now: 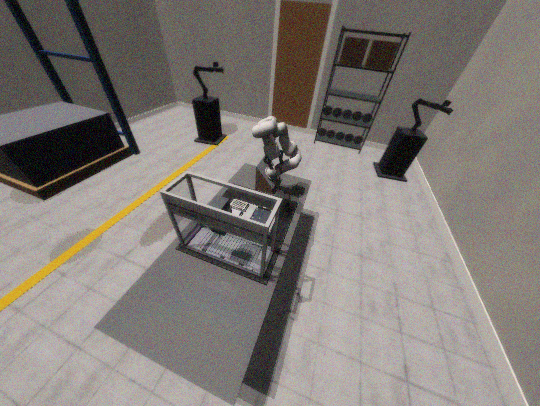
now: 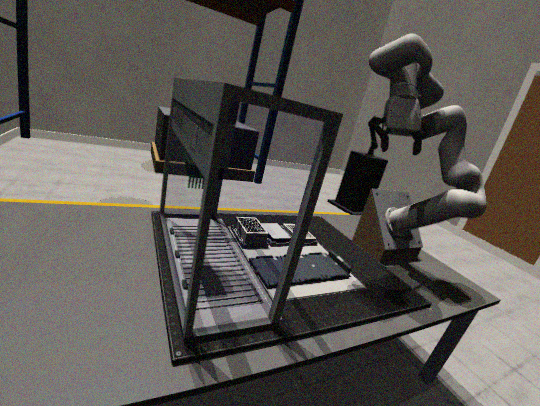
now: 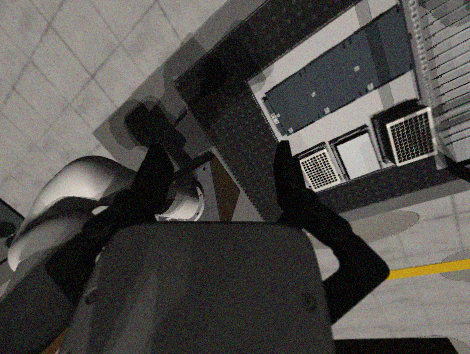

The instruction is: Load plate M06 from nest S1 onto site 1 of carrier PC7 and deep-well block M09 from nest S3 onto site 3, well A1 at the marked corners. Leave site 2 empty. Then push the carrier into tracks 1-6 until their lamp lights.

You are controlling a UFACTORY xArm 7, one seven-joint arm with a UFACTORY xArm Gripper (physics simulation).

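Where they show: gripper, fingertip midpoint: (image 1: 277,166) (image 2: 400,152) (image 3: 221,154); arm's base, link origin: (image 1: 269,173) (image 2: 395,222) (image 3: 190,204).
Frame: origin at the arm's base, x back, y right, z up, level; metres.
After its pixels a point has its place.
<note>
My gripper (image 2: 401,144) {y -0.105, x -0.335, z 0.293 m} (image 3: 221,154) {y -0.105, x -0.335, z 0.293 m} is open and empty, high above the table near the arm's base, apart from the labware. The dark blue-grey carrier (image 2: 320,266) {y -0.040, x -0.431, z -0.124 m} (image 3: 345,75) {y -0.021, x -0.533, z -0.123 m} lies flat outside the tracks (image 2: 220,257) (image 3: 455,75) {y 0.129, x -0.710, z -0.134 m}, with no labware on it. Beside it stand three pieces in a row: a shallow white gridded plate (image 2: 291,229) (image 3: 320,171), a smooth white-topped piece (image 2: 276,231) {y 0.181, x -0.469, z -0.108 m} (image 3: 359,155) {y 0.184, x -0.473, z -0.108 m}, and a taller dark block with a white gridded top (image 2: 251,232) (image 3: 411,137), nearest the tracks. Nest labels, A1 marks and a lit lamp cannot be made out.
A grey frame (image 1: 227,186) {y 0.107, x -0.695, z 0.336 m} (image 2: 280,104) {y -0.187, x -0.835, z 0.335 m} with upright posts stands over the tracks. A row of thin dark tips (image 2: 195,182) hangs under its beam. The arm's base is on a wedge-shaped mount (image 2: 367,220) {y 0.068, x -0.094, z -0.022 m} at the table's end. Pedestals with small arms and a shelf rack stand farther off.
</note>
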